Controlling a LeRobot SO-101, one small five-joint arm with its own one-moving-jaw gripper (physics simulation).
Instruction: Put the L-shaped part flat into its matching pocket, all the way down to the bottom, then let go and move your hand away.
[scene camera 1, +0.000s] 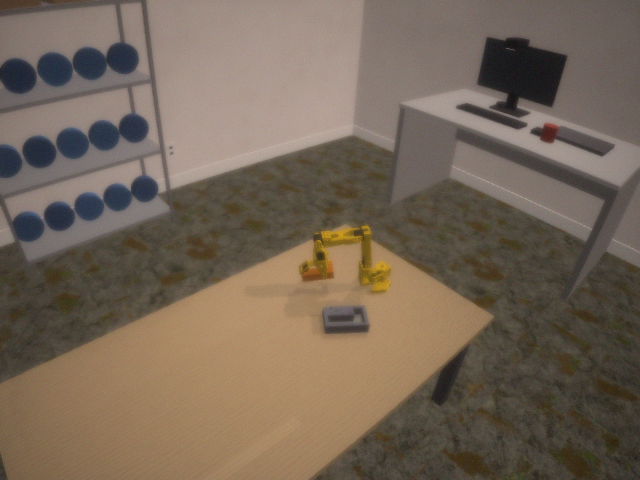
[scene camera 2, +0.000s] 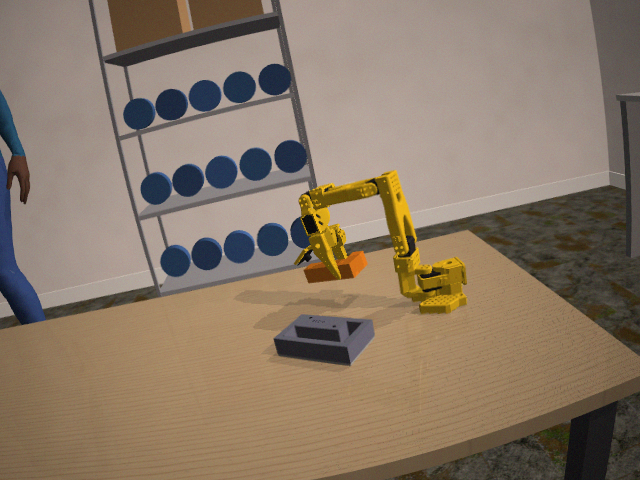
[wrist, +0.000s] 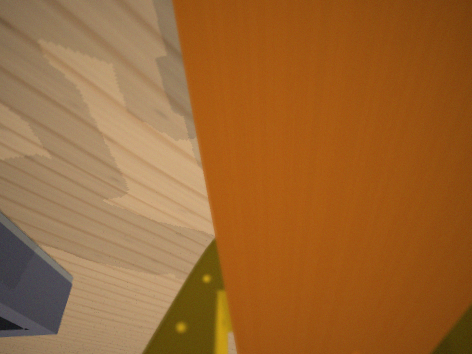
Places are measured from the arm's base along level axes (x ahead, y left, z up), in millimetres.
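Pixels of known places: hand, its tool point: (scene camera 1: 324, 278) (scene camera 2: 339, 276) (wrist: 241, 249); arm's base, origin of its link: (scene camera 1: 370, 286) (scene camera 2: 429, 303).
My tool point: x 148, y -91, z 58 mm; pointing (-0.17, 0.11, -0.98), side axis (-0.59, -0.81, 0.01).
Observation:
For each thing: its middle in the pictures, then the offset to it from my tool point. Level surfaces: height alone.
- orange L-shaped part, middle of its body: (wrist: 427, 197) (scene camera 2: 335, 267) (scene camera 1: 317, 271) 1 mm ahead, 38 mm right, 7 mm up
- grey block with the L-shaped pocket, middle of its body: (scene camera 2: 324, 338) (scene camera 1: 345, 319) 55 mm ahead, 163 mm left, 39 mm down
- wooden table, height of its surface: 57 mm down
The orange L-shaped part (scene camera 1: 312, 274) (scene camera 2: 353, 266) (wrist: 330, 165) is held in the air above the table, roughly level. My yellow gripper (scene camera 1: 324, 274) (scene camera 2: 341, 269) is shut on it; in the wrist view the part fills the right side and hides much of the jaws. The grey block with the L-shaped pocket (scene camera 1: 346, 328) (scene camera 2: 315, 352) (wrist: 37, 285) lies on the table, in front of the part in both scene views and at the lower left in the wrist view. The part is apart from the block and higher than it.
The wooden table (scene camera 1: 217, 372) (scene camera 2: 206, 403) carries the arm's base (scene camera 1: 381, 285) (scene camera 2: 442, 304), to the right of the part. Shadows of the arm and part fall on the table. A shelf rack (scene camera 1: 157, 113) (scene camera 2: 111, 113) and a desk (scene camera 1: 434, 111) stand beyond the table.

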